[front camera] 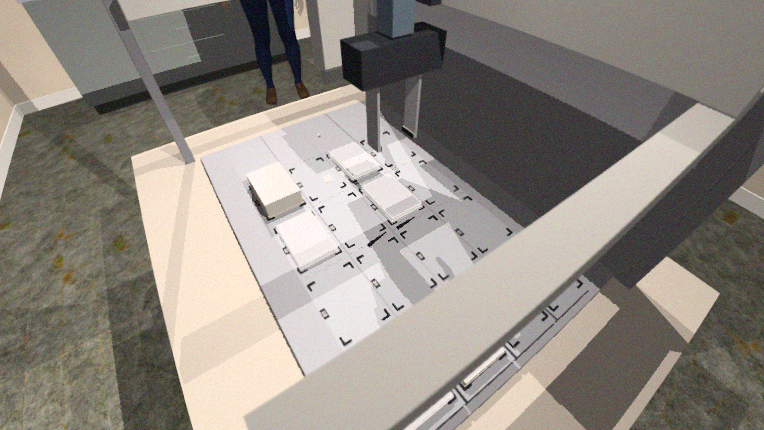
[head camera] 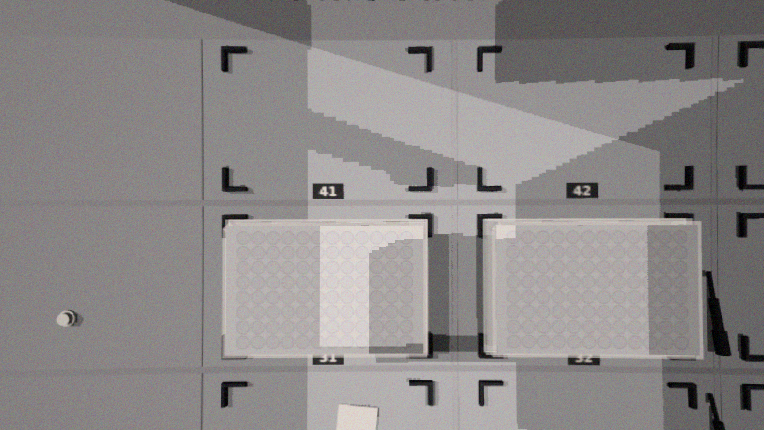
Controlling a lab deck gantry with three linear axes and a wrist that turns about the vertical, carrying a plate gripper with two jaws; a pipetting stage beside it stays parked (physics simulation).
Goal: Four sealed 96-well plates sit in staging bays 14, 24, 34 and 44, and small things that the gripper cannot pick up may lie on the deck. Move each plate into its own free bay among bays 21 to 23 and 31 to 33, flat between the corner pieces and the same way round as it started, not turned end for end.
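Frame: origin at the robot's base, x ahead, y left, z up, level; metres.
Where they show: gripper, fingertip midpoint: (front camera: 392,140); robot's base at its link origin: (front camera: 250,187).
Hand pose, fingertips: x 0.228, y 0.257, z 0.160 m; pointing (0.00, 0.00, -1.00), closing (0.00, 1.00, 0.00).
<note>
Things, the pixels of their top centre, and the offset from my fingertips. "*": a spot on its surface instead.
- sealed white plate at its top centre: (head camera: 325,289) (front camera: 353,158) dz -0.146, dx -0.164, dy +0.000 m
- second sealed plate at its top centre: (head camera: 596,289) (front camera: 390,194) dz -0.146, dx +0.000, dy +0.000 m
- tall pale box at its top centre: (front camera: 272,181) dz -0.118, dx -0.164, dy -0.214 m
- white square at a spot on its surface: (head camera: 357,417) (front camera: 328,178) * dz -0.159, dx -0.145, dy -0.084 m
- small cap at its top centre: (head camera: 62,319) (front camera: 318,134) dz -0.156, dx -0.328, dy -0.019 m
A sealed white plate (front camera: 354,160) (head camera: 326,288) lies flat between the corner pieces of bay 31. A second sealed plate (front camera: 392,196) (head camera: 593,288) lies flat in bay 32; its right corner pieces are partly covered. Part of a plate (front camera: 483,367) and part of another plate (front camera: 434,410) show in the staging strip past the front beam; their bay numbers cannot be read. My gripper (front camera: 392,141) hangs above the deck toward its back, jaws apart with nothing between them; the jaws do not show in the head view.
A tall pale box (front camera: 274,189) and another white plate (front camera: 307,240) stand along the deck's left side. Two thin black pieces (front camera: 404,223) (head camera: 717,315) lie right of bays 22 and 32. A white square (front camera: 327,178) (head camera: 357,417) lies in bay 21, a small cap (front camera: 319,135) (head camera: 66,318) left of bay 31.
</note>
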